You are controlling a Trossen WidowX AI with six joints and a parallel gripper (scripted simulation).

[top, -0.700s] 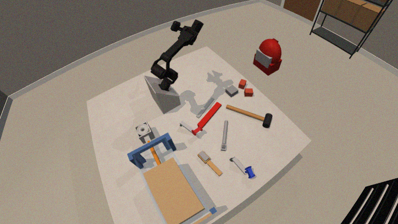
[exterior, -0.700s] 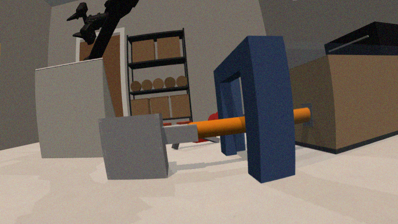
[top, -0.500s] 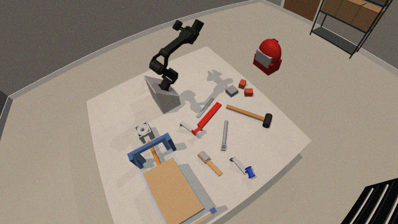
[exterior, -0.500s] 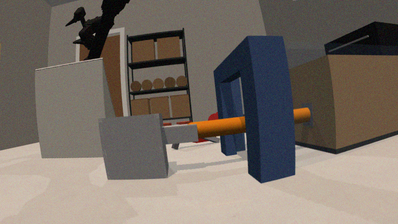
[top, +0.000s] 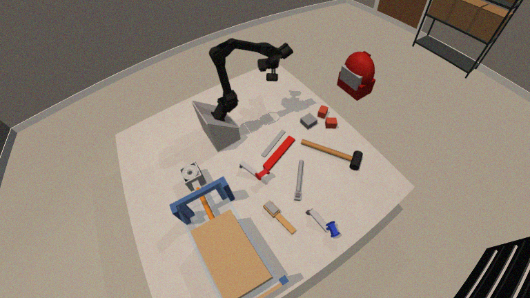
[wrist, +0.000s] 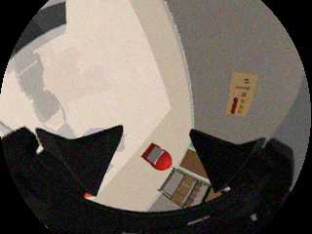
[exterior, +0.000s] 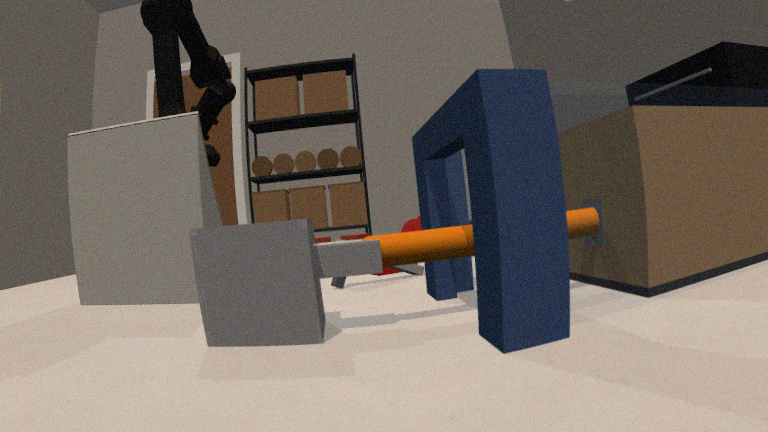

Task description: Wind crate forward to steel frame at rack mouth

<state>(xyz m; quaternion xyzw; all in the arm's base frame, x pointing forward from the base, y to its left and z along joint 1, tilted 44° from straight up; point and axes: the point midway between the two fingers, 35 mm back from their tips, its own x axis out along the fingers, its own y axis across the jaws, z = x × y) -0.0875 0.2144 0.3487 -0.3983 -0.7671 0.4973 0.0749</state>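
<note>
The red-knobbed crank lies 42 cm ahead of my gripper tip, 39 cm to the right of it and 20 cm below it. The rest, counted from my gripper tip: red bar (39 cm ahead, 21 cm to the right, 22 cm below); then grey bar (32 cm ahead, 20 cm to the right, 23 cm below); then red knob (47 cm ahead, 36 cm to the right, 18 cm below).
</note>
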